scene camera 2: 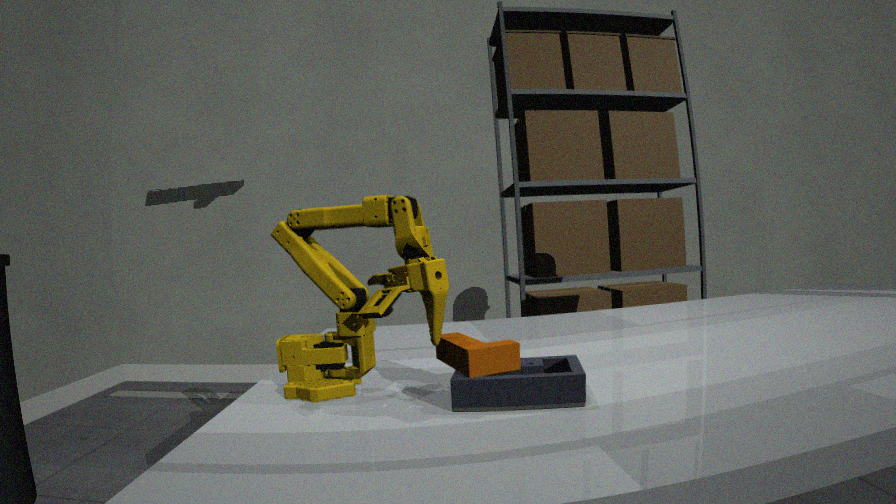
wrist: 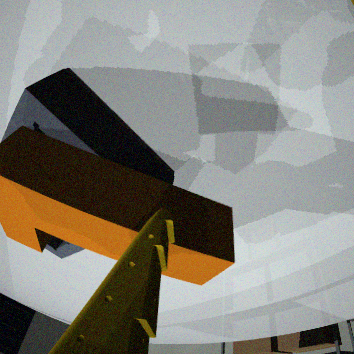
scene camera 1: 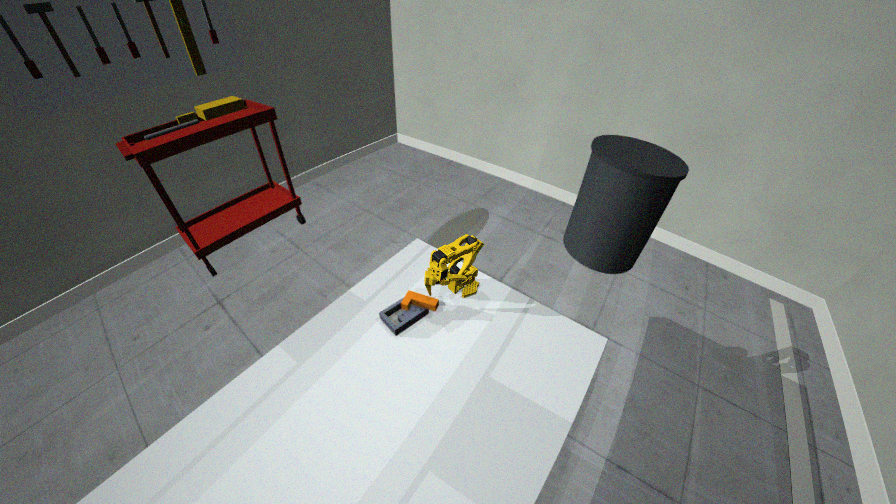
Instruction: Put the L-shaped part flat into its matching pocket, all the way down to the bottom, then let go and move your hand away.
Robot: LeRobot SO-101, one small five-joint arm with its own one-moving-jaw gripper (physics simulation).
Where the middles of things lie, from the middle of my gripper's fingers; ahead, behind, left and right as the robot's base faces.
Labels:
The orange L-shaped part [scene camera 2: 473,358] is 9 cm below my hand, 9 cm ahead of it and 6 cm to the right of it. The rest, counted from my hand: dark pocket block [scene camera 1: 397,319] 14 cm ahead, 12 cm below, 8 cm to the right.

